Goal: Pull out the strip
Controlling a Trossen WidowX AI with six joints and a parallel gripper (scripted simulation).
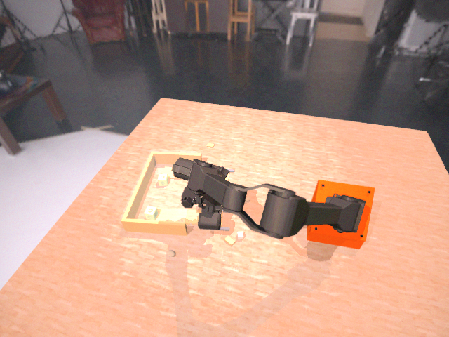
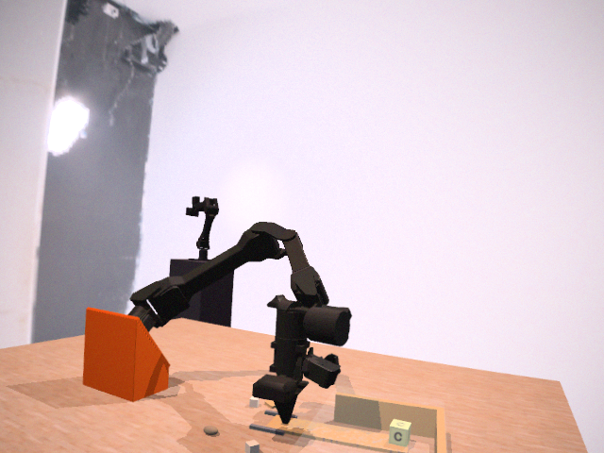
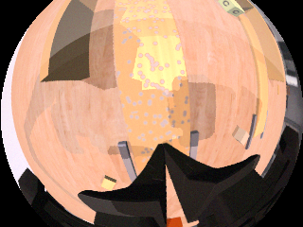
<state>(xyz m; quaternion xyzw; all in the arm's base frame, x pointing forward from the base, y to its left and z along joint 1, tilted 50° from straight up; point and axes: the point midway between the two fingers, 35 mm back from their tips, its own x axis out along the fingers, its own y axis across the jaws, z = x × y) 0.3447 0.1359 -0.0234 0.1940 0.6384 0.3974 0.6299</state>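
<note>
Right now the orange speckled strip is 90 mm ahead of my gripper tip and 20 mm to the left of it.
</note>
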